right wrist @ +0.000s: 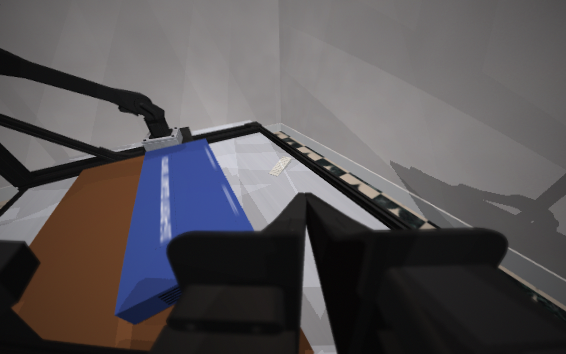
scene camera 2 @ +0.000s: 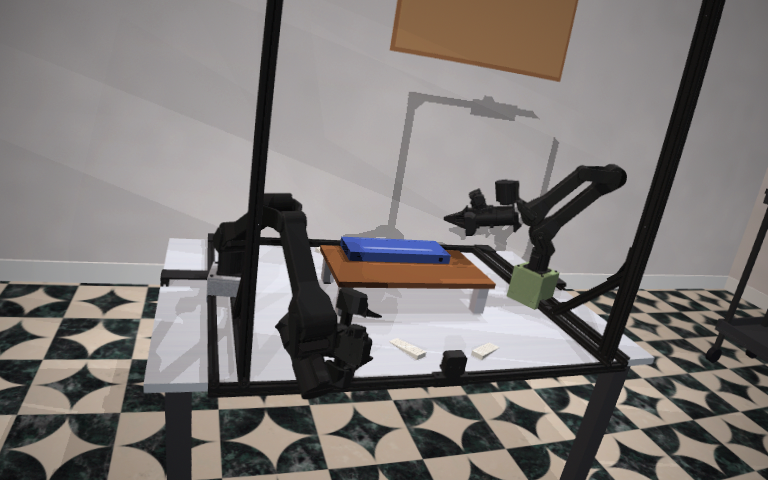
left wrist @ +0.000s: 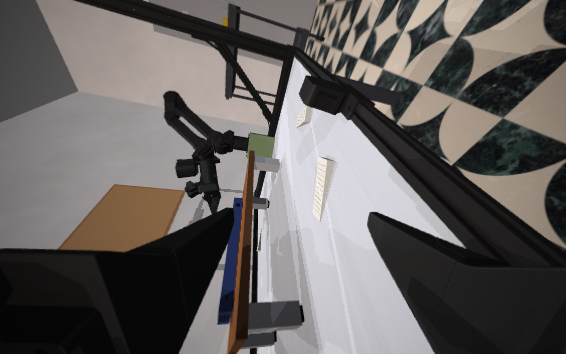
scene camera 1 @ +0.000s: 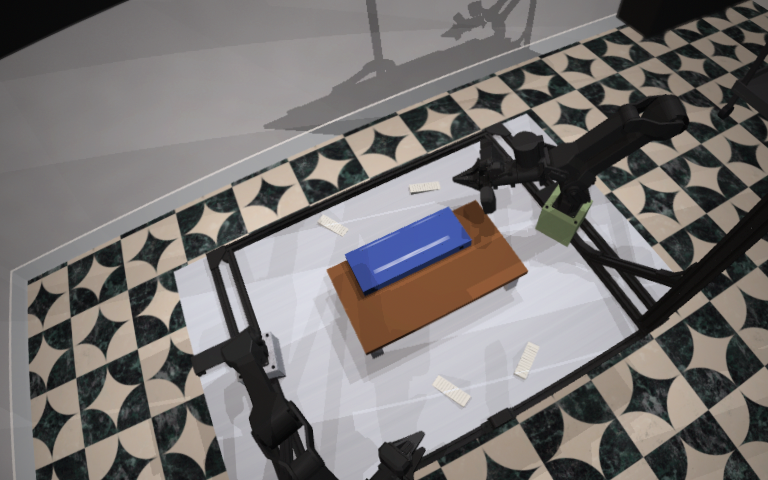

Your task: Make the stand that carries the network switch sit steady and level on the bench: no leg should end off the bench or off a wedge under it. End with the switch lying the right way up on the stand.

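Places are measured from the left arm's base along level axes (x left, y back, z up), in metres.
Pixels of known places: left gripper, fingertip midpoint: (scene camera 2: 376,336) (left wrist: 300,216) (scene camera 1: 423,440); right gripper, fingertip midpoint: (right wrist: 304,199) (scene camera 2: 443,218) (scene camera 1: 452,179); left arm's base, link origin: (right wrist: 161,134) (scene camera 2: 230,270) (scene camera 1: 254,356); right arm's base, link origin: (scene camera 2: 537,268) (left wrist: 248,144) (scene camera 1: 568,204).
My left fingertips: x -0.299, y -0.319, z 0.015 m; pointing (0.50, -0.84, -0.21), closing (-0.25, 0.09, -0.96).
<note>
Ahead of a thing's pixels: the offset from my left fingertips to its top centre.
The brown stand (scene camera 1: 436,294) (scene camera 2: 413,274) (left wrist: 244,250) (right wrist: 75,240) stands on grey legs mid-bench; no wedge shows under a visible leg, and I cannot tell if all feet touch. The blue switch {dx +0.419, dy -0.109, dz +0.048 m} (scene camera 1: 407,249) (scene camera 2: 396,250) (left wrist: 230,280) (right wrist: 175,205) lies flat on it, along the far long edge. Loose cream wedges {dx +0.663, dy -0.237, dz -0.068 m} (scene camera 1: 424,187) {dx +0.631, dy +0.053, dz -0.068 m} (scene camera 1: 333,225) {dx +0.092, dy -0.096, dz -0.068 m} (scene camera 1: 451,391) {dx +0.098, dy -0.291, dz -0.068 m} (scene camera 1: 526,360) lie on the bench, two beyond the stand and two on the near side. My left gripper (scene camera 1: 422,444) (scene camera 2: 374,336) (left wrist: 300,216) is open and empty by the near edge. My right gripper (scene camera 1: 455,179) (scene camera 2: 445,218) (right wrist: 304,199) is shut, empty, above the bench beyond the stand's right end.
A black frame (scene camera 1: 362,188) (scene camera 2: 424,378) runs around the bench. A dark camera box (scene camera 2: 453,363) sits on its near rail. The right arm's green base block (scene camera 1: 561,223) (scene camera 2: 532,285) is right of the stand; the left arm's grey base block (scene camera 1: 274,356) is at the left.
</note>
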